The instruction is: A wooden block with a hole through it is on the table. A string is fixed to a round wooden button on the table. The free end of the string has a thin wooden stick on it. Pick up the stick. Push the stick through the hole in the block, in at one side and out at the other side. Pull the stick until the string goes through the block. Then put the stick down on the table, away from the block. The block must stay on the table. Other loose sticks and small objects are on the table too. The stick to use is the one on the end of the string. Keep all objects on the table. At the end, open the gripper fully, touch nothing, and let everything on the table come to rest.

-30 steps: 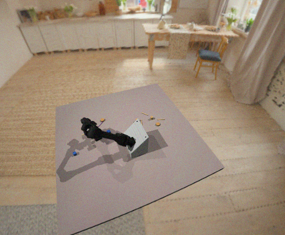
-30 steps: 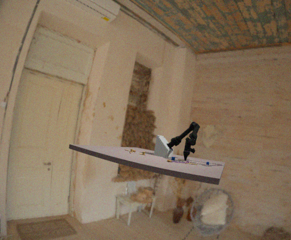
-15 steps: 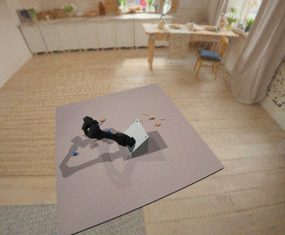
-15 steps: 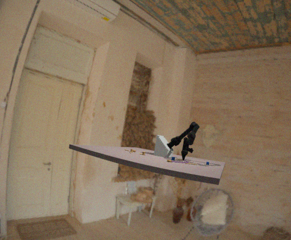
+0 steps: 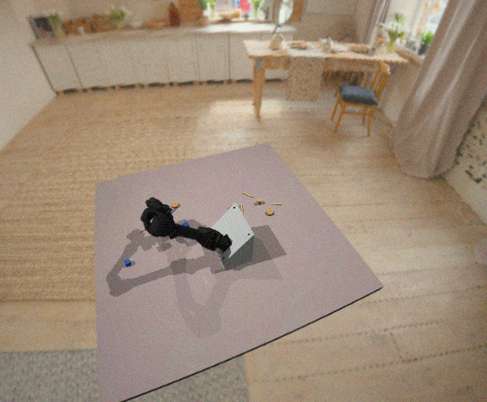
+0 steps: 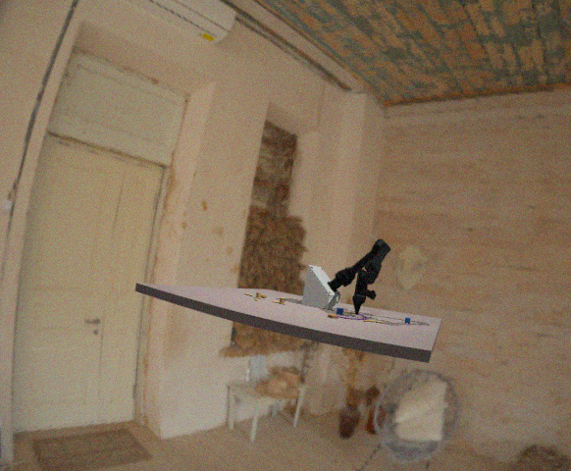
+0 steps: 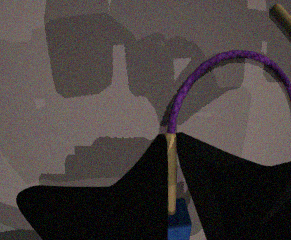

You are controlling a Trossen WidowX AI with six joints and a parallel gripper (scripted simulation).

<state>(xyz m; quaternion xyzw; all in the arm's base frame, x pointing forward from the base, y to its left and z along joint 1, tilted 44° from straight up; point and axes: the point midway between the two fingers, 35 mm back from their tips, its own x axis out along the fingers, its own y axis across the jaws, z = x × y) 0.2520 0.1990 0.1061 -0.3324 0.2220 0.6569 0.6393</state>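
My gripper tip is 1 cm short of the blue cube and 8 cm to the left of it. The rest, counted from my gripper tip: round wooden button (20 cm ahead, 7 cm to the right, 1 cm below); thin wooden stick (2 cm to the right).
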